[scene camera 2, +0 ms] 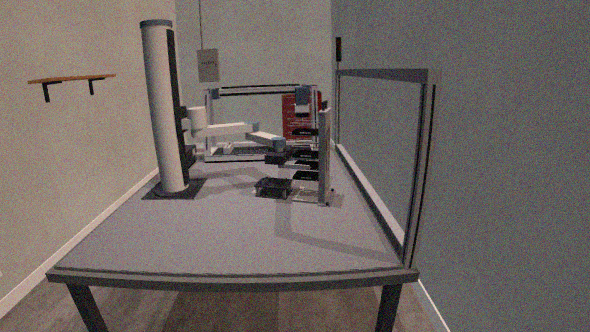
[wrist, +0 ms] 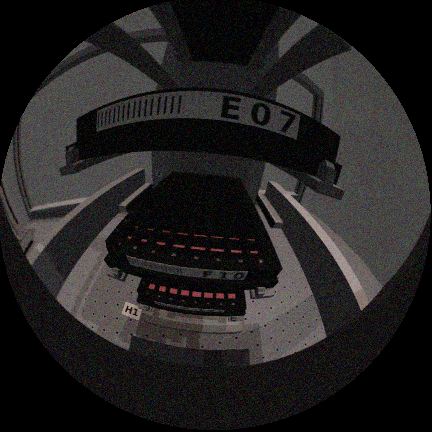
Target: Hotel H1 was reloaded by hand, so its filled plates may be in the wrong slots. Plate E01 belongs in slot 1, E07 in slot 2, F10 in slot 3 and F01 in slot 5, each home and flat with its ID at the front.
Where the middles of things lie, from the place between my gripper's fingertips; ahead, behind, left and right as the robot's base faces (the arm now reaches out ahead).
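Hotel H1 (scene camera 2: 323,118) is 50 mm ahead of my hand, 20 mm to the right of it and 40 mm above it. Plate E07 (wrist: 202,119) is 40 mm above my hand as well, though 20 mm behind it and 10 mm to the left of it. With respect to the plate F10 (wrist: 200,230), my gripper is 10 mm above it, 10 mm to the right of it and 20 mm past it.
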